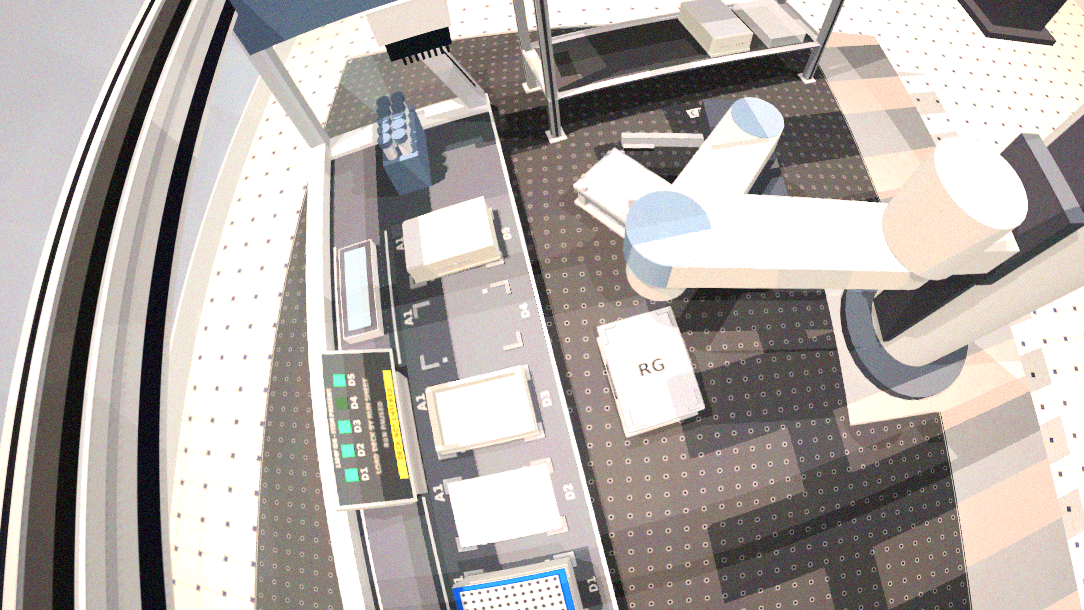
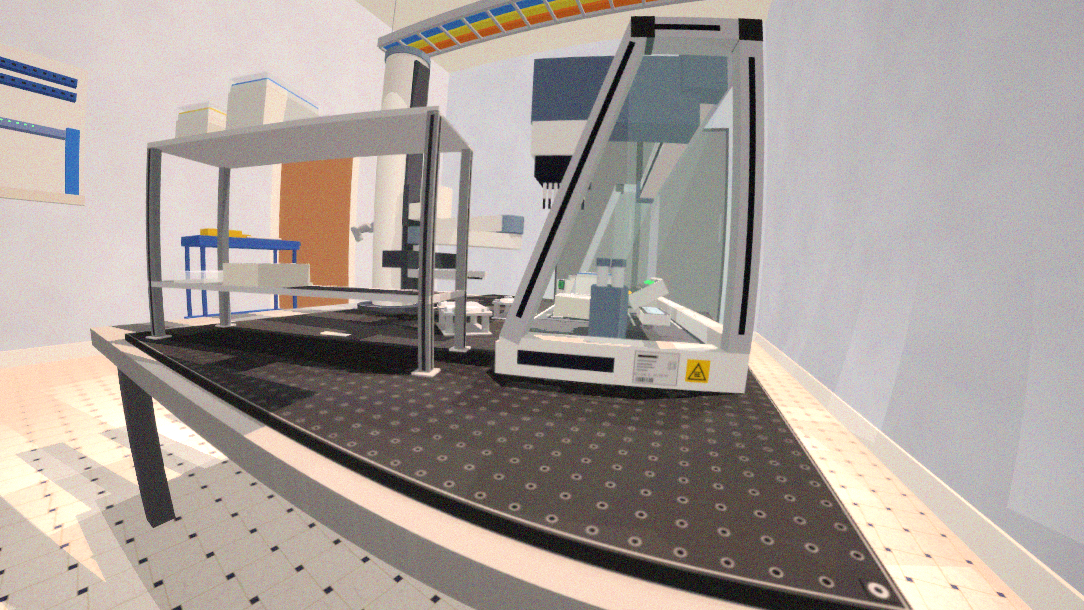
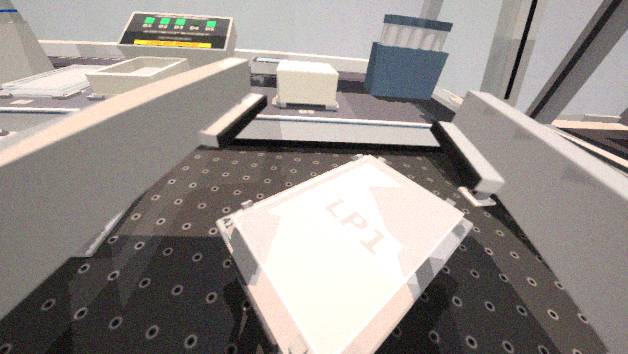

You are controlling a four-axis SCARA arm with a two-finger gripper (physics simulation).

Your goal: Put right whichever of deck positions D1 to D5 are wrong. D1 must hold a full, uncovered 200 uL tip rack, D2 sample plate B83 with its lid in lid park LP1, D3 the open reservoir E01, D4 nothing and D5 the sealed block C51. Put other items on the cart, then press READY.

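Frame: origin at the arm's base, x ahead, y left, z up, level; centimetres.
Where they show: gripper, fingertip midpoint: [image 1: 625, 169] [image 2: 472, 275] [image 3: 350, 95]; arm's base, origin of the base link: [image 1: 902, 325] [image 2: 394, 309].
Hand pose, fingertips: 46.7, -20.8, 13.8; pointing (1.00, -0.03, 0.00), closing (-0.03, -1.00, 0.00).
Each offset is from my fingertips to the centre of the thing, as dx, dy, dz. "pt": to the spot under its first point.
My gripper [image 3: 350, 95] [image 2: 476, 274] is open and empty, its fingers partly apart above the lid park LP1 {pt -4.9, +0.7, -6.7} [image 3: 310, 260] [image 1: 615, 176]. LP1 stands turned at an angle; clear-looking edges show around its top, but I cannot tell for certain that they are a lid. On the deck, an uncovered blue-topped tip rack {+15.0, +54.7, -3.1} [image 1: 519, 597] [image 3: 22, 47] is at D1, a white plate {+17.6, +42.6, -7.2} [image 1: 506, 504] [image 3: 47, 80] at D2, the open reservoir {+20.2, +30.4, -6.4} [image 1: 488, 442] [image 3: 120, 84] at D3 and a cream block {+25.1, +6.1, -5.6} [image 1: 454, 235] [image 3: 306, 82] at D5. D4 is bare. Plate and block codes are unreadable.
The RG stand [image 1: 644, 398] stands beside the deck. The sloped panel [image 1: 405, 462] [image 3: 227, 40] shows D4 dark and the others lit green. A blue tube holder {pt +32.6, -5.1, -3.3} [image 1: 405, 174] [image 3: 407, 72] stands past D5. A shelf rack [image 1: 553, 83] [image 2: 429, 250] holds pale boxes.
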